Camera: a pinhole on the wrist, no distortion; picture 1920 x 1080 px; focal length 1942.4 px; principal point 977.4 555.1 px. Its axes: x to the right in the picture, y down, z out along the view. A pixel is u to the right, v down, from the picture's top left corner.
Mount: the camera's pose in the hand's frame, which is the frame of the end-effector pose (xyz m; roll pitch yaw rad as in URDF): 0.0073 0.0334 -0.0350 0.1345 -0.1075 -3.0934
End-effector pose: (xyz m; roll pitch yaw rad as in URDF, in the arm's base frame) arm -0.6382 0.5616 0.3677 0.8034 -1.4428 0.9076
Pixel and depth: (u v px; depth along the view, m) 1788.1 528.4 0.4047
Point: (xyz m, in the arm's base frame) -0.6790 0.1621 0.2900
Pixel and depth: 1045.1 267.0 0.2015
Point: -0.7032 0.3932 0.4086
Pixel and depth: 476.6 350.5 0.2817
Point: -0.7008 0.3305 0.5027
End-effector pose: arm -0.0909 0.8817 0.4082 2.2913 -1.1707 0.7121
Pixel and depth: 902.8 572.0 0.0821
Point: -0.0461 0.8365 0.4266
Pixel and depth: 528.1 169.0 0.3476
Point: 0.2049 0.7154 0.4871
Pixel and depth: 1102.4 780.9 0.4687
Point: 0.3291 0.7724 0.3338
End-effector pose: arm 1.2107 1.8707 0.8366 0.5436 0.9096 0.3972
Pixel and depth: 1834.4 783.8 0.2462
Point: 1.3538 1.8369 1.0231
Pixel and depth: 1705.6 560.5 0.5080
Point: 1.5408 1.8233 1.2252
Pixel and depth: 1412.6 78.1 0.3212
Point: 1.4260 1.9464 1.0608
